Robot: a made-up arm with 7 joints.
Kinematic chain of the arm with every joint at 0, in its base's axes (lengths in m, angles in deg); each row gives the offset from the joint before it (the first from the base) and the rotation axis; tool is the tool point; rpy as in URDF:
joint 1: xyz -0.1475 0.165 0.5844 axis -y
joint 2: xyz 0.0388 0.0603 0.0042 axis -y
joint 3: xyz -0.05 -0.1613 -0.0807 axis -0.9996 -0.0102 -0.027
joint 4: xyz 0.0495 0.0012 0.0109 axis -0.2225 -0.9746 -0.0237
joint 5: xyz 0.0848 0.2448 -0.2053 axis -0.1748 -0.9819 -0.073
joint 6: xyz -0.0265 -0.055 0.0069 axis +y
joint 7: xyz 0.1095 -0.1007 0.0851 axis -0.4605 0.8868 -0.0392
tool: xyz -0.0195 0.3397 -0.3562 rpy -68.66 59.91 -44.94
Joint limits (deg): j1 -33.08..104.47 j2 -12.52..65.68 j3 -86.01..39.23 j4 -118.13..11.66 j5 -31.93..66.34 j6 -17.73..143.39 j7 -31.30..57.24
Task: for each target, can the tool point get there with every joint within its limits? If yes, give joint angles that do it. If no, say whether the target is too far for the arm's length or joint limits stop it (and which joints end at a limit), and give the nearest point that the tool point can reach.
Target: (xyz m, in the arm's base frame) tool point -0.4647 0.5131 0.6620
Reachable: yes | joints 5.56 18.90 -70.76 -26.66 22.52 57.26 11.80
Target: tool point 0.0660 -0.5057 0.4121
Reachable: no: joint limits stop it (at a limit: joint 1, joint 2, joint 3, joint 4, joint 7) | nearest point 0.0155 -0.3511 0.3794 | short by 0.166 m
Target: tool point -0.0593 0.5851 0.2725
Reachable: yes | joints 88.79 -4.02 6.56 -50.46 3.75 112.02 -24.41
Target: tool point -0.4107 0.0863 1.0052
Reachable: yes | joints 5.88 -6.08 -51.25 -90.63 12.28 70.74 13.12
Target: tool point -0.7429 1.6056 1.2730
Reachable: no: too far | nearest point -0.3769 0.6928 0.9312 | short by 1.041 m
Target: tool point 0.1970 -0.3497 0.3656
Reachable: no: joint limits stop it (at a limit: joint 1, joint 2, joint 3, joint 4, joint 7) | nearest point 0.1354 -0.2923 0.3281 | short by 0.092 m
